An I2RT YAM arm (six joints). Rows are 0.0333 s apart.
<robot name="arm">
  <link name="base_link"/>
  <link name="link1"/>
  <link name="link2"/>
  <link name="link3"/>
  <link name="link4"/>
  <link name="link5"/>
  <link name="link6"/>
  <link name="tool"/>
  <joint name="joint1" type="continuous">
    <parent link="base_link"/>
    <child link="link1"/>
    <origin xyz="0 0 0.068"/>
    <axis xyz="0 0 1"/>
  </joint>
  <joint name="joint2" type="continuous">
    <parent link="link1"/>
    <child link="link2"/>
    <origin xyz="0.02 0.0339 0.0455"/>
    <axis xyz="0 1 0"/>
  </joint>
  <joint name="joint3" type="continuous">
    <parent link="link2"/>
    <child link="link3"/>
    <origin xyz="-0.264 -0.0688 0"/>
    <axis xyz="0 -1 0"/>
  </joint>
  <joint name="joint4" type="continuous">
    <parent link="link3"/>
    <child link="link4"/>
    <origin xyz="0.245 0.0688 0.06"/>
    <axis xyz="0 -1 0"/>
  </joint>
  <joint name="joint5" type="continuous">
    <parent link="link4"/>
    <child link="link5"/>
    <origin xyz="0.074 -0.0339 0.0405"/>
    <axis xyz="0 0 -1"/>
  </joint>
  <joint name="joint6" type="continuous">
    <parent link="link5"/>
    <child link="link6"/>
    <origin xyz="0.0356 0 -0.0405"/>
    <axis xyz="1 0 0"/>
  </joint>
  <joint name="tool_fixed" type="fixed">
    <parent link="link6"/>
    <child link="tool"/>
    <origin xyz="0 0 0" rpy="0 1.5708 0"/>
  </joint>
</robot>
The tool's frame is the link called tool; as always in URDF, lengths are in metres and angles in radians. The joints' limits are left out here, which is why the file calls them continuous.
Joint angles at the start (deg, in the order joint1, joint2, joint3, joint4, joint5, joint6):
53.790, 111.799, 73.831, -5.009, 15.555, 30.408
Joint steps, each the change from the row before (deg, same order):
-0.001, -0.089, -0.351, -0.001, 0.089, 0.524
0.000, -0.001, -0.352, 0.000, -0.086, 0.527
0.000, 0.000, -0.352, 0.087, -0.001, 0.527
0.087, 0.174, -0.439, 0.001, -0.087, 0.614
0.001, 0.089, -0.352, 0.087, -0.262, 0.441
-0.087, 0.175, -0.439, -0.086, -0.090, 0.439
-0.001, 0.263, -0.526, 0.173, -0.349, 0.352
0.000, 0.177, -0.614, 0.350, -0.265, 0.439
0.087, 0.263, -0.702, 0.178, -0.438, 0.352
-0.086, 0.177, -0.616, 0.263, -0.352, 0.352
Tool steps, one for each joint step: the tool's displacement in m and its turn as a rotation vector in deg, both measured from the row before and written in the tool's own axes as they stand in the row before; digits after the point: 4 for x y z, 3 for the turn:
0.0015, -0.0009, 0.0000, 0.206, 0.172, 0.454
0.0019, -0.0009, 0.0005, 0.102, 0.334, 0.433
0.0017, -0.0009, 0.0005, 0.133, 0.218, 0.456
0.0035, -0.0009, 0.0014, 0.180, 0.565, 0.392
0.0022, -0.0009, 0.0010, -0.036, 0.429, 0.347
0.0029, -0.0021, 0.0017, 0.355, 0.594, 0.315
0.0038, -0.0015, 0.0021, 0.040, 0.689, 0.194
0.0035, -0.0016, 0.0018, 0.019, 0.502, 0.328
0.0050, -0.0016, 0.0022, 0.012, 0.897, 0.096
0.0033, -0.0022, 0.0019, 0.061, 0.603, 0.286

